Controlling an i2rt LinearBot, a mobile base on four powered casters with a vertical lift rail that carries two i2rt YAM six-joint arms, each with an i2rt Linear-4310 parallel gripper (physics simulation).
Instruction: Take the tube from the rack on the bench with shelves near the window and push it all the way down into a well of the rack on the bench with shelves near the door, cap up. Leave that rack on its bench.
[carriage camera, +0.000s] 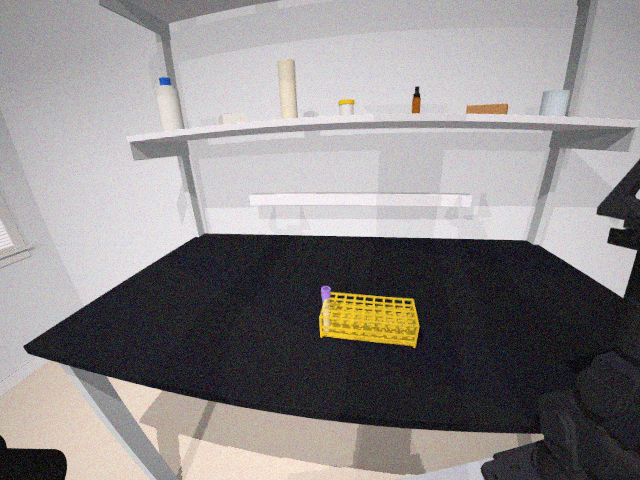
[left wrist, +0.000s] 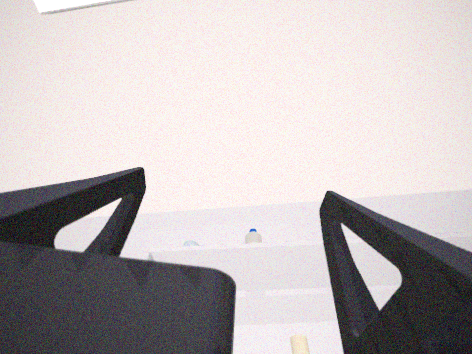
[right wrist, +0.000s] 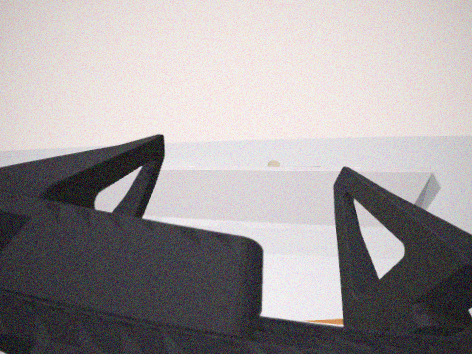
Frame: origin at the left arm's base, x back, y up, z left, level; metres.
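Seen in the pictures: left gripper, fingertip midpoint: (left wrist: 234, 189); right gripper, fingertip midpoint: (right wrist: 252, 160); right arm's base, origin of the base link: (carriage camera: 556, 476).
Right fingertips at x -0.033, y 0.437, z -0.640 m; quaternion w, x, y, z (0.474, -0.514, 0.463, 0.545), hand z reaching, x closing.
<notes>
Offsets run from my right fingertips to a thing's top centre. "*": to the spot under its first point. Level surfaces: height alone.
A tube with a purple cap {* dx -0.265, dy -0.295, dz +0.274 m} (carriage camera: 325, 292) stands upright, cap up, in the left end of a yellow wire rack {* dx -0.208, dy -0.365, dz +0.103 m} (carriage camera: 416, 330). The rack stands on the black bench top {dy -0.411 m} (carriage camera: 232, 330) near its middle in the carriage view, with a window at the far left. My left gripper (left wrist: 234, 189) is open and empty, tilted up toward the ceiling and upper shelf. My right gripper (right wrist: 252, 160) is open and empty, also aimed up above the shelf. Part of the right arm shows at the right edge of the carriage view. The other rack does not show.
A shelf {dy +0.028 m} (carriage camera: 382, 121) above the bench holds a white bottle with blue cap {* dx -0.764, dy +0.126, dz +0.724 m} (carriage camera: 169, 107), a tall cream cylinder {* dx -0.684, dy +0.137, dz +0.326 m} (carriage camera: 287, 90), a yellow-lidded jar {* dx -0.677, dy +0.083, dz +0.148 m} (carriage camera: 346, 107), an amber bottle {* dx -0.628, dy +0.092, dz -0.058 m} (carriage camera: 416, 102), an orange-brown box {* dx -0.571, dy +0.072, dz -0.258 m} (carriage camera: 486, 109) and a pale blue container {* dx -0.538, dy +0.098, dz -0.475 m} (carriage camera: 554, 103). Grey posts rise at the bench's rear corners.
</notes>
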